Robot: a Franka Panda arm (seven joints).
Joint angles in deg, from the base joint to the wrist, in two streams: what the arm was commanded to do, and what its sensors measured. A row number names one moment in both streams.
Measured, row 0:
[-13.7 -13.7 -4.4 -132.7 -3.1 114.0 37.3]
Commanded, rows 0 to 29:
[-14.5 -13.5 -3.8 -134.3 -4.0 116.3 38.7]
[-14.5 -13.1 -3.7 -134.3 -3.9 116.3 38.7]
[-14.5 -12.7 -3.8 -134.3 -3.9 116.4 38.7]
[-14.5 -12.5 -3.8 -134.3 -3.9 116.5 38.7]
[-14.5 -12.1 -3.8 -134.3 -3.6 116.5 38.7]
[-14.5 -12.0 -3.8 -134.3 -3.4 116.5 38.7]
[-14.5 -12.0 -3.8 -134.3 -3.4 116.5 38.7]
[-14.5 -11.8 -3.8 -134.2 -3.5 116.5 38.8]
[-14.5 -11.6 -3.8 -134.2 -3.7 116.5 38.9]
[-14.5 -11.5 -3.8 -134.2 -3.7 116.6 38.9]
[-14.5 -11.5 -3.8 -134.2 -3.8 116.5 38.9]
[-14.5 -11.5 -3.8 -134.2 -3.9 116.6 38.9]
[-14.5 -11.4 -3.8 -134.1 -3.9 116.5 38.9]
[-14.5 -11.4 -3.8 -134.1 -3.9 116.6 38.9]
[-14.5 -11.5 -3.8 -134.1 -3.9 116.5 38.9]
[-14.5 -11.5 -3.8 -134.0 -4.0 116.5 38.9]
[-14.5 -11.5 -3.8 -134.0 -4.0 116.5 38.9]
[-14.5 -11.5 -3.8 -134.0 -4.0 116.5 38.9]
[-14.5 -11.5 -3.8 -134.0 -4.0 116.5 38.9]
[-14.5 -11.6 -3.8 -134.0 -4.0 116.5 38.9]
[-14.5 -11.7 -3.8 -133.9 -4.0 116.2 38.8]
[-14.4 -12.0 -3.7 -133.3 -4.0 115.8 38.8]
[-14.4 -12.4 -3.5 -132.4 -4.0 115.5 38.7]
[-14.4 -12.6 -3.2 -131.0 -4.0 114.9 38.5]
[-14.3 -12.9 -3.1 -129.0 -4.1 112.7 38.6]
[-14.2 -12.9 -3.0 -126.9 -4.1 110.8 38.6]
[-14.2 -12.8 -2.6 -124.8 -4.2 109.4 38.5]
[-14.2 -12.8 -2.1 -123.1 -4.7 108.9 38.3]
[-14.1 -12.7 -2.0 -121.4 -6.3 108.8 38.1]
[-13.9 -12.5 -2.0 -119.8 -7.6 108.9 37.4]
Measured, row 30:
[-13.9 -13.0 -3.1 -125.3 -4.0 111.1 37.8]
